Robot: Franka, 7 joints.
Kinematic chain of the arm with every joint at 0, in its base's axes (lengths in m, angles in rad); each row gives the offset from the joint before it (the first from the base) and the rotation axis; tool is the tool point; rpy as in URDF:
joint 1: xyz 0 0 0.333 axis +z
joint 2: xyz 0 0 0 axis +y
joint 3: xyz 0 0 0.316 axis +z
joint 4: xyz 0.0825 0 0 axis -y
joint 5: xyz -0.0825 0 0.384 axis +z
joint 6: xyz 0 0 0 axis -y
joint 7: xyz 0.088 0 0 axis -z
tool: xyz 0 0 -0.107 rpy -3.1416 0 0
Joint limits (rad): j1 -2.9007..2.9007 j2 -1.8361..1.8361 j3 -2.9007..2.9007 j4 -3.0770..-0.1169 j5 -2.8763..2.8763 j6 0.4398..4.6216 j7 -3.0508..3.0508
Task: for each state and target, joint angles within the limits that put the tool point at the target. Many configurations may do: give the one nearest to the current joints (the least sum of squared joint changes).
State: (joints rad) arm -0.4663 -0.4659 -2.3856 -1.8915 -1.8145 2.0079 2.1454
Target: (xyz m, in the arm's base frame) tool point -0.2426 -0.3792 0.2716
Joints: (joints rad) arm -0.0707 -0.0777 -1.9271 -2.5282 -1.6898 1.9395 2.1454
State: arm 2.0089 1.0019 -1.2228 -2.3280 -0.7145 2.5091 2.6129
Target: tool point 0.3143 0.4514 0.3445
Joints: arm 2.4070 0.9266 -1.5104 -2.2264 -0.7148 2.4474 2.6129
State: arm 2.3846 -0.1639 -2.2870 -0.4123 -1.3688 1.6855 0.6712
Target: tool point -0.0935 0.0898 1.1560
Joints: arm 2.4862 0.2898 -2.3608 -0.1594 -1.4494 1.9320 0.6712
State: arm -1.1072 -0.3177 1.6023 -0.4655 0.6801 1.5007 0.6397
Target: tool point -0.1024 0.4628 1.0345
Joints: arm -0.9130 -0.4937 1.6620 -0.3418 0.7462 2.1661 0.6397
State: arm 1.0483 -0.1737 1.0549 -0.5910 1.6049 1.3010 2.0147
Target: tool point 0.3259 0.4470 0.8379
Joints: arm 0.3688 0.4306 0.5829 -0.8207 1.4757 1.1409 2.0147
